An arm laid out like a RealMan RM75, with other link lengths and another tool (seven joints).
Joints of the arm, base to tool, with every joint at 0 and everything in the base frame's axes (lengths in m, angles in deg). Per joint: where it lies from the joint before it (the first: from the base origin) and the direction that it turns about. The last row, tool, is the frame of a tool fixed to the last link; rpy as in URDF.
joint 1: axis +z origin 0 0 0.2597
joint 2: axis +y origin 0 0 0
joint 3: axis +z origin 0 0 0.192
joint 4: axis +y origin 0 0 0
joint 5: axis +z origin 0 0 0.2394
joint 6: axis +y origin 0 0 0
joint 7: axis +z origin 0 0 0.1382
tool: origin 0.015 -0.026 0.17 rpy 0 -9 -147.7
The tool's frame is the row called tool.
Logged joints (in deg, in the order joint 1, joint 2, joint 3, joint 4, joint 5, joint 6, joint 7), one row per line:
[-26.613 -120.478 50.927 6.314 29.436 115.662 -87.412]
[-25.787 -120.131 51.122 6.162 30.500 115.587 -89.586]
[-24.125 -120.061 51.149 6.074 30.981 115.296 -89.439]
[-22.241 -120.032 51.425 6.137 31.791 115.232 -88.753]
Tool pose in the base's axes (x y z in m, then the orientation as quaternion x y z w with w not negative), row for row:
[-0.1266 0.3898 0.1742 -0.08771 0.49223 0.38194 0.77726]
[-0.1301 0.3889 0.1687 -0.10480 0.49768 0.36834 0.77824]
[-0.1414 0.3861 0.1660 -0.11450 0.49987 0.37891 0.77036]
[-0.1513 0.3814 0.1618 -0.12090 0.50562 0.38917 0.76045]
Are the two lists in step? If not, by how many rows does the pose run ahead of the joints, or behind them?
They are in step.
